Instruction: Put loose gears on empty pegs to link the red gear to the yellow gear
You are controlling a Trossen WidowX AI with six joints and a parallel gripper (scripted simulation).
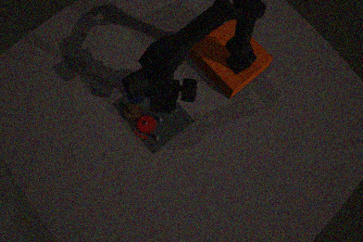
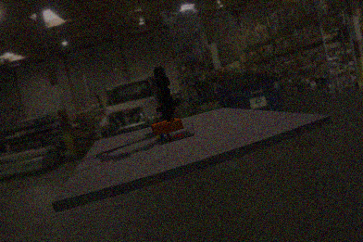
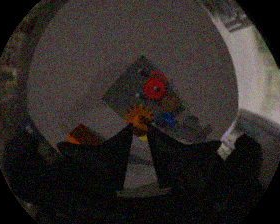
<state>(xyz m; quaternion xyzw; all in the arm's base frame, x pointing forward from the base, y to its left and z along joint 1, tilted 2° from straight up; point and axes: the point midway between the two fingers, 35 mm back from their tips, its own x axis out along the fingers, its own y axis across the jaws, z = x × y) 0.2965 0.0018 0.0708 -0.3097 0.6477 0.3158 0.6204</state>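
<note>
The blue gear lies 50 mm ahead of my gripper tip, 80 mm to the right of it and 90 mm below it. The rest, counted from my gripper tip: brown gear: 80 mm ahead, 40 mm to the right, 90 mm below; then orange gear: 10 mm below; then red gear: 70 mm ahead, 20 mm to the left, 100 mm below.
</note>
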